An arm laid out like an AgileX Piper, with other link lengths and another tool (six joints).
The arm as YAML. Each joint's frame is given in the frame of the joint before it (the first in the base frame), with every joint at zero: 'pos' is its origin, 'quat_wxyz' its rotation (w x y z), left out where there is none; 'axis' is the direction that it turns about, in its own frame. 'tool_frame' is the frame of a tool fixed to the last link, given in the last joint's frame.
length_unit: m
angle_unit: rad
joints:
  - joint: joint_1
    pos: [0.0, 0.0, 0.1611]
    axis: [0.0, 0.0, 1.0]
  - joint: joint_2
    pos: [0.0, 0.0, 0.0]
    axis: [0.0, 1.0, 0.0]
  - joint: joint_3
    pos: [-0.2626, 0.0, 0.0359]
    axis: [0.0, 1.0, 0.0]
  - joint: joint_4
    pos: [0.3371, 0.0, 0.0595]
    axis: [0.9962, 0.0, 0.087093]
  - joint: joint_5
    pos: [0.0, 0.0, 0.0]
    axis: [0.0, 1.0, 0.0]
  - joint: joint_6
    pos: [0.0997, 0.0, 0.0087]
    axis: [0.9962, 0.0, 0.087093]
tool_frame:
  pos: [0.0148, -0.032, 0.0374]
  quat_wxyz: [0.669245, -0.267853, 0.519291, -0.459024]
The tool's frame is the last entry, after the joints.
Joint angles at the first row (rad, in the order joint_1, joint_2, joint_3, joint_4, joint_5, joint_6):
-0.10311, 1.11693, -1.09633, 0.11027, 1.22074, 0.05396
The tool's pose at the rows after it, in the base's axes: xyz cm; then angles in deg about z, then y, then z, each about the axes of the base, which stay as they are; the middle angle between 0 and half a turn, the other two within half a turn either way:
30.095, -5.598, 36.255, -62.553, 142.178, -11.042
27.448, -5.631, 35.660, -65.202, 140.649, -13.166
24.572, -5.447, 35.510, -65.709, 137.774, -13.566
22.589, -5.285, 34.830, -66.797, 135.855, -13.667
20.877, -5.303, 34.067, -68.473, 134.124, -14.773
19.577, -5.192, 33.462, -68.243, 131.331, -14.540
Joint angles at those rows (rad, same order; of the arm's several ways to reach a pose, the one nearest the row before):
-0.10310, 0.99405, -0.98755, 0.08938, 1.22087, 0.04813
-0.10313, 0.87639, -0.88841, 0.05873, 1.21613, 0.04569
-0.10311, 0.73693, -0.79581, 0.04703, 1.21406, 0.04428
-0.10311, 0.63027, -0.71684, 0.03736, 1.21091, 0.02844
-0.10308, 0.53327, -0.64567, 0.01545, 1.21001, 0.02207
-0.10311, 0.44158, -0.58130, 0.01235, 1.18873, 0.01929

